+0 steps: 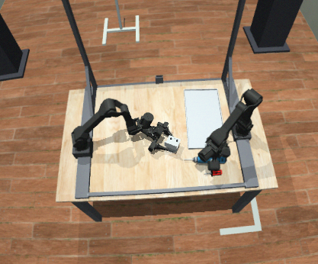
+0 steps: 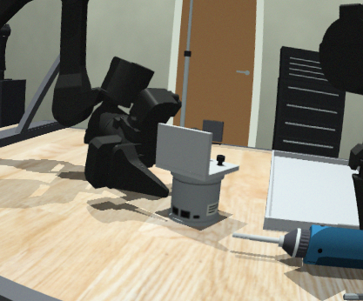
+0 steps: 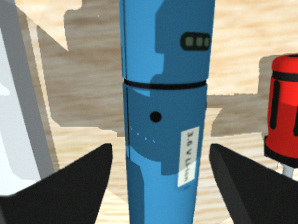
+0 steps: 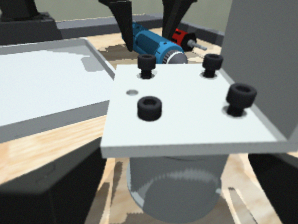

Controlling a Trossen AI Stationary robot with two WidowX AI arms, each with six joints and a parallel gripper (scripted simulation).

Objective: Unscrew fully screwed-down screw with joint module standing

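Now: the grey joint module 2 cm ahead of my right hand, 3 cm to the left of it and 1 cm below it. Round my right hand: l-shaped bracket: 2 cm ahead, 3 cm to the left, 3 cm above; black screw: 2 cm ahead, 6 cm to the left, 3 cm above; white tray: 16 cm behind, 25 cm to the left, 4 cm below.
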